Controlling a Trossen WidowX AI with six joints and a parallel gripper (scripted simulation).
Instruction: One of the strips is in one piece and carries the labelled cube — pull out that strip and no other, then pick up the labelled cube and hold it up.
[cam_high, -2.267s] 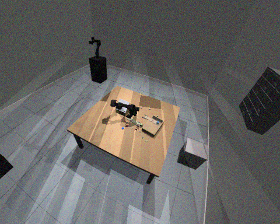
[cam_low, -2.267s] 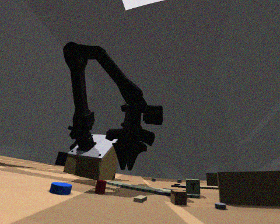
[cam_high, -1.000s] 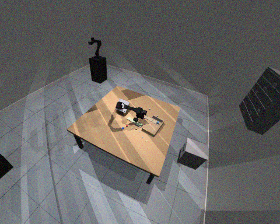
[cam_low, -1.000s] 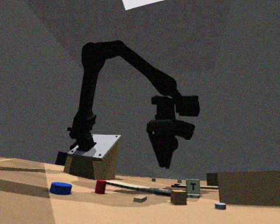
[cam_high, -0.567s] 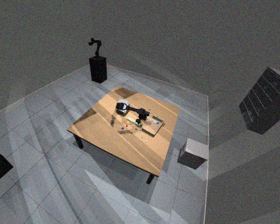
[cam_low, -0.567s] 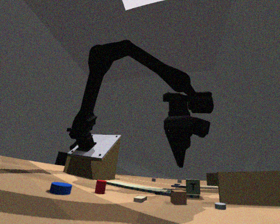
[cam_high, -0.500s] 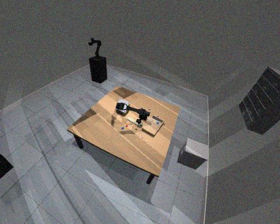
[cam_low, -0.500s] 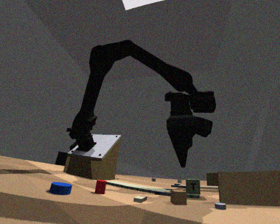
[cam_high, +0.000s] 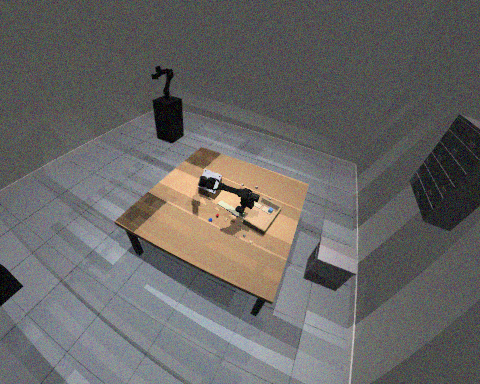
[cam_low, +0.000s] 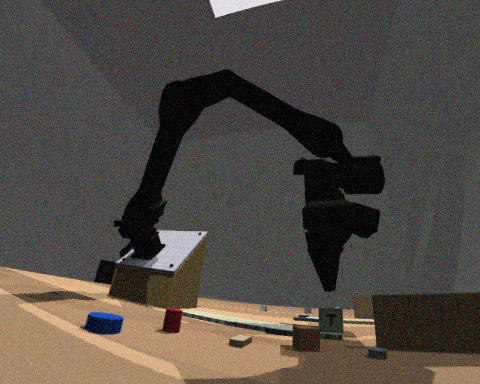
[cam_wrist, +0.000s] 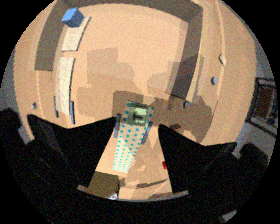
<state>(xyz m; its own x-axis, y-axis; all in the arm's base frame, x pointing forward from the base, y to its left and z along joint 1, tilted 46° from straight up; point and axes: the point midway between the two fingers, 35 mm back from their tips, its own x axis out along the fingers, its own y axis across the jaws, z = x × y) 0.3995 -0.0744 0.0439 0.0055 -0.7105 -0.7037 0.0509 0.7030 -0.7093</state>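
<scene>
My gripper tip is now 110 mm past the thin strip, 50 mm above it and 20 mm to the right of it. The rest, counted from my gripper tip: red cylinder (170 mm behind, 110 mm to the right, 50 mm below); grey disc (100 mm to the right, 50 mm below, 30 mm ahead); brown block (90 mm to the right, 50 mm below, 30 mm behind).
</scene>
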